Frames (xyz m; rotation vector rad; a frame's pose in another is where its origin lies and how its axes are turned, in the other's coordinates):
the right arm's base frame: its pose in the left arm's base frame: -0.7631 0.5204 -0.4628 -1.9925 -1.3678 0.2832
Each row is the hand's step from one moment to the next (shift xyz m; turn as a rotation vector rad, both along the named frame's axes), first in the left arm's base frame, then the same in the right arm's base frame.
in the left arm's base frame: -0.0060 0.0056 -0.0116 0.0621 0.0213 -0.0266
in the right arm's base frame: 0.0001 0.0020 0.0141 0.0397 0.0585 -0.0047
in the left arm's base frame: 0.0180 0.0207 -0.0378 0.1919 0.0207 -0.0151
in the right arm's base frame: 0.0184 0.0335 0.0269 0.0960 0.1464 -0.0826
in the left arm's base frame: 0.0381 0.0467 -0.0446 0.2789 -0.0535 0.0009
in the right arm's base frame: 0.0485 0.0474 0.0320 0.0700 0.2151 -0.1717
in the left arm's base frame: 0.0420 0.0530 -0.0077 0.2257 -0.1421 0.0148
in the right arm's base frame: 0.0631 0.0250 0.0054 -0.0281 0.1850 -0.1906
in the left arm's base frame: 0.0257 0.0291 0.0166 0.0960 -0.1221 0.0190
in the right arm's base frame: 0.0399 0.0022 -0.0138 -0.0640 0.0830 -0.1162
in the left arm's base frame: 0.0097 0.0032 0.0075 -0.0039 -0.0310 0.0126
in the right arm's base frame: 0.0084 0.0016 -0.0094 -0.0266 -0.0047 -0.0201
